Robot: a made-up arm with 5 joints.
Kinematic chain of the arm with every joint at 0, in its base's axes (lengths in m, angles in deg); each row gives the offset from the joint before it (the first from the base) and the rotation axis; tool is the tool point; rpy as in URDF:
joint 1: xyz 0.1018 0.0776 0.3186 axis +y
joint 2: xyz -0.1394 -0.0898 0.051 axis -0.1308 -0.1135 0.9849
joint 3: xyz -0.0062 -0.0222 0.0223 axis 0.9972 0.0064 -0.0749
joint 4: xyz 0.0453 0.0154 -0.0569 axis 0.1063 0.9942 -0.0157
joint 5: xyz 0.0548 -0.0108 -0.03 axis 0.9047 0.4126 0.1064
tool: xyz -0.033 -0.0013 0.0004 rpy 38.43 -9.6 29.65
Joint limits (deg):
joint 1: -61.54..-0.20
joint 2: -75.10..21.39
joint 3: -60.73..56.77
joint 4: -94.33..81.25
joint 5: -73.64..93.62
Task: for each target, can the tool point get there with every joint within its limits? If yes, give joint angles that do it. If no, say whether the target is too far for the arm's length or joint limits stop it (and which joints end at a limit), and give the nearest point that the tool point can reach.
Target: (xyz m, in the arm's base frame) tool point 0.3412 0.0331 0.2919
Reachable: no: joint limits stop it (at a limit: joint 1, joint 2, joint 5) | nearest point 0.0904 -0.0121 0.2525 | short by 0.258 m
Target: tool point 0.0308 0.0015 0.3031
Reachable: yes | joints -47.32 11.81 33.46 -80.28 -42.11
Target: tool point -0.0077 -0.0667 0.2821
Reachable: yes | joints -9.09 -36.07 -9.53 5.55 12.64
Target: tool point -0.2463 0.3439 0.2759
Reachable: no: too far | nearest point -0.0428 0.0533 0.3009 | short by 0.356 m
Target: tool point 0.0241 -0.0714 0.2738
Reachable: yes | joints -39.03 -23.56 -5.67 -38.70 73.91
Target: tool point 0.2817 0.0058 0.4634
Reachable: no: joint limits stop it (at a limit: joint 1, joint 2, joint 3, joint 5) | nearest point 0.0720 -0.0415 0.3700 | short by 0.234 m
